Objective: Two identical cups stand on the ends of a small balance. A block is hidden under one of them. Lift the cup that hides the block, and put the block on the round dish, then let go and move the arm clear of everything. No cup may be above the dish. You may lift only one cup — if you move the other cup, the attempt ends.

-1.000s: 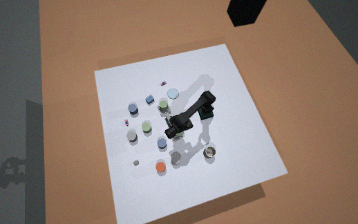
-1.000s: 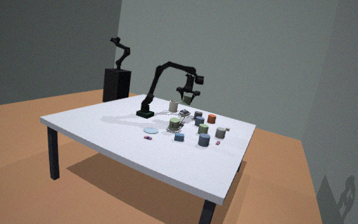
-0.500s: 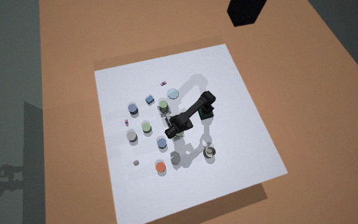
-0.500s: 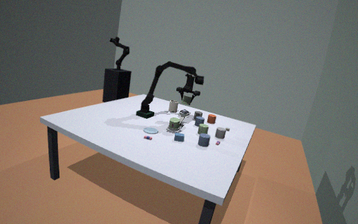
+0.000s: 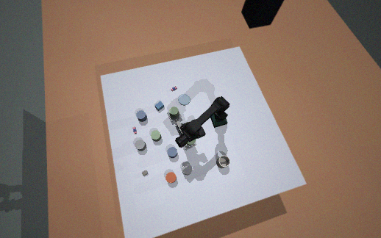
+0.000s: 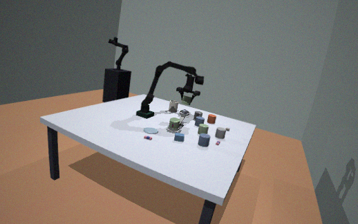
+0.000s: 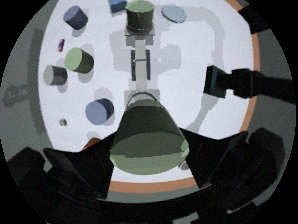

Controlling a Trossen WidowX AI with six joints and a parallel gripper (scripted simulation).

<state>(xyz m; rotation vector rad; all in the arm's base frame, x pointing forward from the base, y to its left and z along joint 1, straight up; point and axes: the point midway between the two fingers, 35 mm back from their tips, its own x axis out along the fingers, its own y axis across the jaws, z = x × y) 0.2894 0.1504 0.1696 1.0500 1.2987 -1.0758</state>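
Now: the grey block 80 mm below my gripper tip and 10 mm to the right of it. Round my gripper tip: beige cup: 200 mm behind, 190 mm to the left, 130 mm below; then orange cup: 190 mm ahead, 180 mm to the left, 130 mm below; then blue block: 370 mm to the right, 150 mm below, 150 mm ahead.
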